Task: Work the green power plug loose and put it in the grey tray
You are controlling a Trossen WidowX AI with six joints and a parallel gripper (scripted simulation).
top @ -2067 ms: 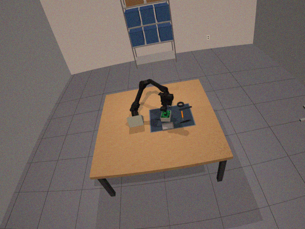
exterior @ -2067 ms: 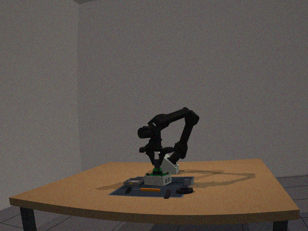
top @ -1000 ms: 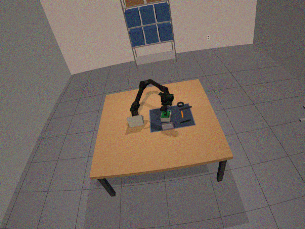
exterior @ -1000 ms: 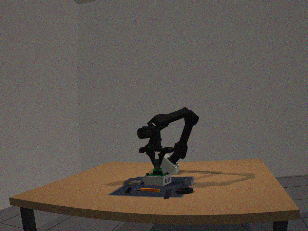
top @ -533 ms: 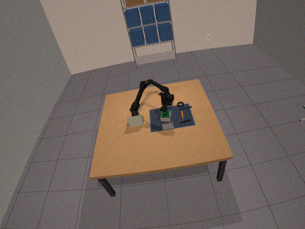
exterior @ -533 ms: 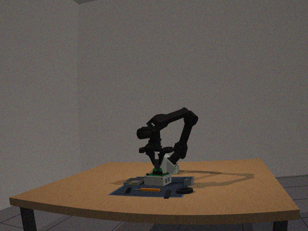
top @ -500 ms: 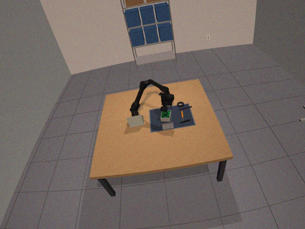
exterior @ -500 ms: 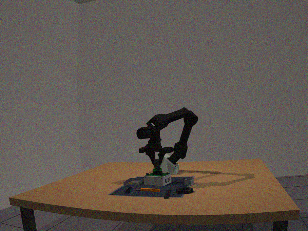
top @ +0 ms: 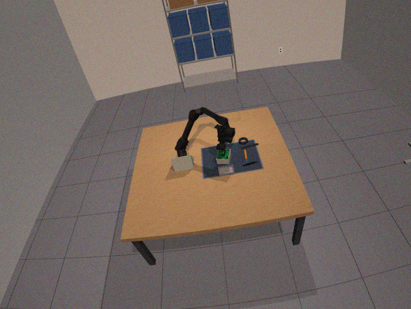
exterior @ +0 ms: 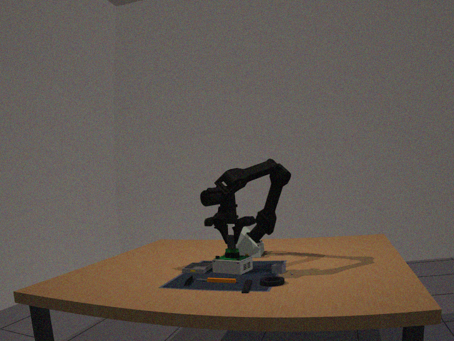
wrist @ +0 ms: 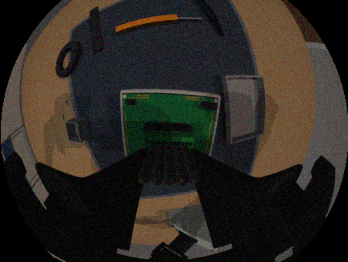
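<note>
Now: the green power plug 20 mm below my gripper tip. From my gripper tip the other things lie so: dark blue mat: 50 mm ahead, 10 mm to the left, 110 mm below; grey tray: 10 mm ahead, 140 mm to the right, 100 mm below; orange screwdriver: 170 mm ahead, 20 mm to the left, 100 mm below.
</note>
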